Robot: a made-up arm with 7 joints. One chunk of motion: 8 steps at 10 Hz.
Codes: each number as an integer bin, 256 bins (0 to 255) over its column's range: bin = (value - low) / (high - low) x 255, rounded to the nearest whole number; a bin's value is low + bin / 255 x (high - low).
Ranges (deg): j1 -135..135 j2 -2.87..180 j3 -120.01..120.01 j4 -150..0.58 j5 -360.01..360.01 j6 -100.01..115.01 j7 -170.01..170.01
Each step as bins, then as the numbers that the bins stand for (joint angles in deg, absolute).
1 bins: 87 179 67 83 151 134 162
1 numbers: -42.88 125.50 -56.95 -100.99 66.35 12.98 46.00
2 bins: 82 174 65 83 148 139 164
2 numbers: -48.18 121.91 -58.83 -100.99 57.88 17.20 48.67
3 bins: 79 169 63 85 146 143 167
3 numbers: -51.35 118.33 -60.71 -99.81 52.24 20.57 52.67
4 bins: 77 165 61 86 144 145 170
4 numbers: -53.47 115.46 -62.59 -99.22 46.59 22.26 56.67
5 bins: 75 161 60 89 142 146 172
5 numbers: -55.59 112.59 -63.53 -97.44 40.94 23.10 59.34
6 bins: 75 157 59 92 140 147 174
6 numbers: -55.59 109.72 -64.48 -95.67 35.30 23.94 62.00
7 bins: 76 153 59 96 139 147 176
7 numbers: -54.53 106.85 -64.48 -93.31 32.47 23.94 64.67
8 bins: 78 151 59 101 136 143 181
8 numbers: -52.41 105.42 -64.48 -90.36 24.00 20.57 71.34
